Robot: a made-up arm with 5 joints. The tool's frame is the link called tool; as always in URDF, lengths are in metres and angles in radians.
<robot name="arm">
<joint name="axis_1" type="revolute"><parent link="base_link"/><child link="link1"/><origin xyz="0.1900 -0.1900 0.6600" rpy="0.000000 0.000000 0.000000"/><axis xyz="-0.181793 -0.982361 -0.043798"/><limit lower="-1.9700" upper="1.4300" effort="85" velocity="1.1"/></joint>
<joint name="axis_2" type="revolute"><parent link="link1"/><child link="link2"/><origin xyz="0.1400 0.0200 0.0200" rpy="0.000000 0.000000 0.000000"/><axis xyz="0 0 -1"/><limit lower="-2.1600" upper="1.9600" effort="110" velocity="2.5"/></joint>
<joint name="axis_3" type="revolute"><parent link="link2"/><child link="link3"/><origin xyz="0.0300 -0.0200 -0.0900" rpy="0.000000 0.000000 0.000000"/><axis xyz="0.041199 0.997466 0.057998"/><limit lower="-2.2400" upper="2.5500" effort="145" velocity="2.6"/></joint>
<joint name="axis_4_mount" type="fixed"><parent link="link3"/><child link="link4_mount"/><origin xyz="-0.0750 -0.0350 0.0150" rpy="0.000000 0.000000 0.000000"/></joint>
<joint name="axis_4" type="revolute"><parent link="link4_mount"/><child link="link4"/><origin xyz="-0.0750 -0.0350 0.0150" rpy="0.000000 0.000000 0.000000"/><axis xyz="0.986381 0.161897 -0.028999"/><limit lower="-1.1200" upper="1.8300" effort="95" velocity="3"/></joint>
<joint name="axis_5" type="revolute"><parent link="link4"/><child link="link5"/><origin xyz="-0.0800 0.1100 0.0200" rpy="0.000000 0.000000 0.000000"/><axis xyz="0.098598 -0.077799 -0.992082"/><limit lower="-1.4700" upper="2.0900" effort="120" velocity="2.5"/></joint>
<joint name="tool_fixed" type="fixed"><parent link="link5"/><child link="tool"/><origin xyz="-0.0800 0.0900 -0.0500" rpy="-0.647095 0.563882 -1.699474"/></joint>
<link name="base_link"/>
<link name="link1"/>
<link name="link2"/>
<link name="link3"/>
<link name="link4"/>
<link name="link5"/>
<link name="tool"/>
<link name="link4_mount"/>
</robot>
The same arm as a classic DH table. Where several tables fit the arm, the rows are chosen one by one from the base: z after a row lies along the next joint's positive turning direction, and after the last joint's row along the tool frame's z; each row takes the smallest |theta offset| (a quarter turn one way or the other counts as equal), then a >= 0, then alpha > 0; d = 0 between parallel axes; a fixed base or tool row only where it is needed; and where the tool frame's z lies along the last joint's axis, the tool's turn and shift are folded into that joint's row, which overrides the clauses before.
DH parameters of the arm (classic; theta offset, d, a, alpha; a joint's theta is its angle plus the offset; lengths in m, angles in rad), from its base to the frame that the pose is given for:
base (fixed): -0.183 0.6667 0.2214 1.6146
axis_1: 0 0.1072 0.134 1.527
axis_2: -0.1417 0.0709 0.0308 1.6288
axis_3: -1.5292 -0.0627 0.0282 -1.369
axis_4: 1.4121 -0.2097 -0.1193 -1.4571
axis_5: 0.9063 -0.0832 -0.0125 2.1852
tool (fixed): 0.7976 -0.153 0 0
Joint limits (rad, base to tool): -1.97..1.43 -2.16..1.96 -2.24..2.55 -1.12..1.83 -1.47..2.09

